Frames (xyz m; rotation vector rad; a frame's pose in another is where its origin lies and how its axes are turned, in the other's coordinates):
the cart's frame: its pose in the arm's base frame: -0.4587 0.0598 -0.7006 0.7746 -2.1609 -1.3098
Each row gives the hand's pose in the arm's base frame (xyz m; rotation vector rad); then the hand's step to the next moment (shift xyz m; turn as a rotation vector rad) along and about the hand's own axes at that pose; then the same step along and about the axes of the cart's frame.
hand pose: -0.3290 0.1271 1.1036 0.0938 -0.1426 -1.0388
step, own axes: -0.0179 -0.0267 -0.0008 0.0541 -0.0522 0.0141
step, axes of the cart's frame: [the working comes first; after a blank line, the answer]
step, axes of the arm's base frame: -0.0315 0.0020 -0.0060 -0.0197 -0.0732 0.0103

0.0205 0.0021 0.0247 0.0656 -0.0141 -0.0367
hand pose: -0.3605 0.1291 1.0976 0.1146 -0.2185 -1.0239
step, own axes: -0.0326 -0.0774 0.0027 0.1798 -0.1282 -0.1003
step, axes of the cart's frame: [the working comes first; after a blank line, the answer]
step, axes of the arm's base frame: -0.0815 -0.0120 -0.0167 0.0066 -0.2209 -0.0999

0.0647 -0.0023 0.0536 0.1352 -0.1748 -0.0999
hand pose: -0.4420 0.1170 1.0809 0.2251 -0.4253 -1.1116
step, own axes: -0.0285 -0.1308 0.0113 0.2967 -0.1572 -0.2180
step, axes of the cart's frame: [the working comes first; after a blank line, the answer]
step, axes of the arm's base frame: -0.1225 -0.0304 -0.0461 0.0784 -0.3429 -0.1912

0.1032 -0.0270 0.0817 0.1568 -0.3184 -0.1852
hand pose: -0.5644 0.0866 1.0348 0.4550 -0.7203 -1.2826
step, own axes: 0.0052 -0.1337 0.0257 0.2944 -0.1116 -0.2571
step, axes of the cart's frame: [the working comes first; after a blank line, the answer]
step, axes of the arm's base frame: -0.1110 -0.0354 -0.0707 0.1376 -0.3328 -0.1885

0.0955 -0.0534 0.0811 0.1077 -0.3248 -0.2194
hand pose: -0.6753 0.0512 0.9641 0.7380 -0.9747 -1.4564
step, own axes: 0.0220 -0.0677 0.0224 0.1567 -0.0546 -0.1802
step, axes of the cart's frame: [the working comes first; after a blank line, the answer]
step, axes of the arm's base frame: -0.0536 -0.0199 -0.0479 0.1135 -0.1837 -0.1157

0.0464 -0.0393 0.0432 0.0311 -0.1978 -0.1412
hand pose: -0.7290 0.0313 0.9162 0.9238 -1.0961 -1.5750
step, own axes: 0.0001 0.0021 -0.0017 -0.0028 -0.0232 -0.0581
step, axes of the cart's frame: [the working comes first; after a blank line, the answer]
step, axes of the arm's base frame: 0.0022 -0.0007 0.0015 0.0479 -0.0069 -0.0397

-0.0009 0.0006 -0.0025 -0.0343 -0.0486 -0.0195
